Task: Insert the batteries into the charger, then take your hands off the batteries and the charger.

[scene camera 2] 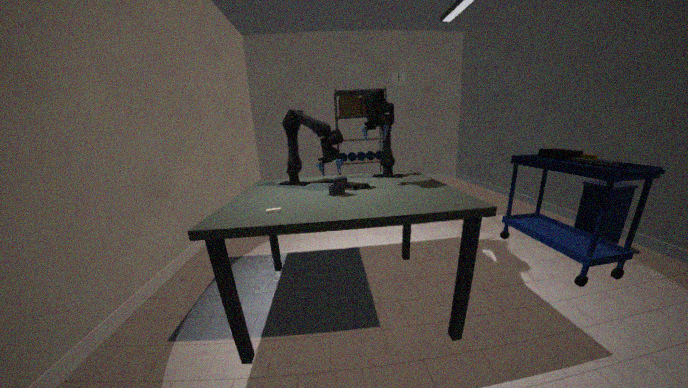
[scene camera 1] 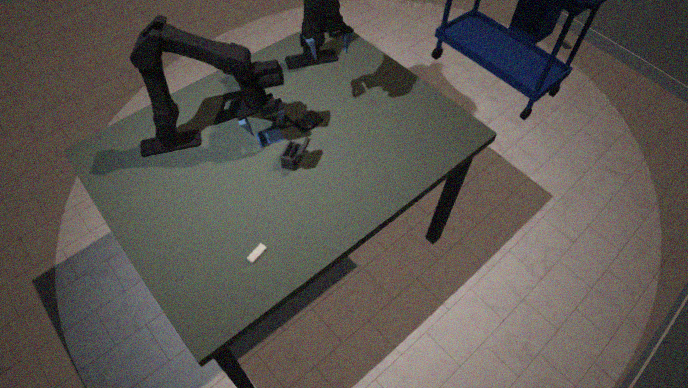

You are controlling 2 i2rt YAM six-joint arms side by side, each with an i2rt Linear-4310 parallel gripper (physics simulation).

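Places are measured from the left arm's base along level axes (x down, y back, z left), in millimetres.
Pixels of known places: left gripper, fingertip midpoint: (scene camera 2: 375,141) (scene camera 1: 330,56); right gripper, fingertip midpoint: (scene camera 2: 331,174) (scene camera 1: 267,129); left arm's base, origin of the base link: (scene camera 2: 387,176) (scene camera 1: 311,59); right arm's base, origin of the base link: (scene camera 2: 294,184) (scene camera 1: 171,143).
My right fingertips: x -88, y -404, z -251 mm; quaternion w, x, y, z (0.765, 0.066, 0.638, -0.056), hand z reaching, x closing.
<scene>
Ahead of a thing's pixels: the offset from my right fingertips to its top centre. Level surfaces: height alone.
A small dark box with slots and an upright part, apparently the charger @(dx -8, dy -84, dz +67 mm) (scene camera 1: 291,155) (scene camera 2: 337,188), stands on the table. A low dark object @(dx +73, dy +82, dz +172 mm) (scene camera 1: 311,120) lies behind it in shadow; it is too dark to tell what it is. I cannot make out the batteries clearly, nor whether the slots hold anything. My right gripper (scene camera 1: 269,127) (scene camera 2: 330,167) is open and empty, pointing down above the table, behind and to the picture's left of the charger. My left gripper (scene camera 1: 328,45) (scene camera 2: 375,132) is open and empty, raised high at the back.
A flat blue piece @(dx +82, dy +45, dz +9 mm) (scene camera 1: 271,137) lies on the table @(dx +87 mm) (scene camera 1: 380,165) (scene camera 2: 425,205) below my right gripper. A small white block @(dx +76, dy -377, dz -119 mm) (scene camera 1: 256,253) (scene camera 2: 273,209) lies toward the front left. A blue cart (scene camera 1: 500,49) (scene camera 2: 555,235) stands on the floor to the picture's right.
</scene>
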